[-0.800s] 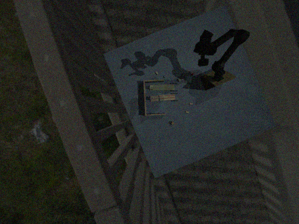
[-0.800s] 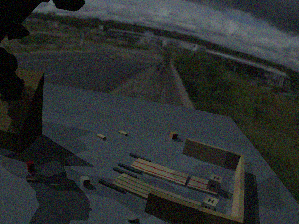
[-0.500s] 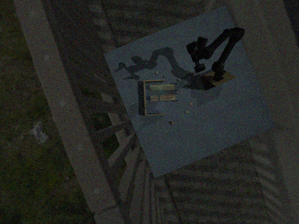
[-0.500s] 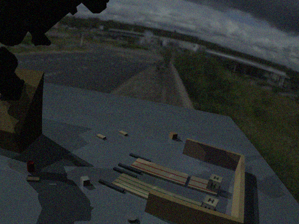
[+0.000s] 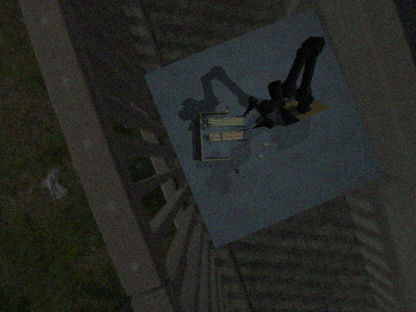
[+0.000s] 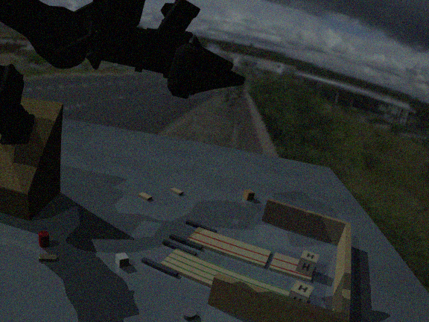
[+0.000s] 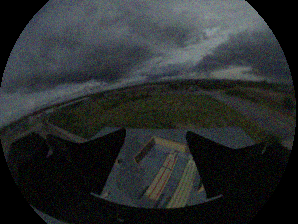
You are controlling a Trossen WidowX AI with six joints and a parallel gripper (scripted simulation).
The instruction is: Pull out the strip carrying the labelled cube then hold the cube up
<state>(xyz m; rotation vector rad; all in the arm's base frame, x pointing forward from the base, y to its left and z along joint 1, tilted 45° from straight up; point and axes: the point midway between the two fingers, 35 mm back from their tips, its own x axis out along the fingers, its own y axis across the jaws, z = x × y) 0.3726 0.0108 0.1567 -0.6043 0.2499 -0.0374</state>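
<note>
Now: gripper tip 30 cm above the white cube, 13 cm past it and 7 cm to the left of it. The rest, counted from my gripper tip: red cylinder: 29 cm below, 27 cm behind, 5 cm to the right.
</note>
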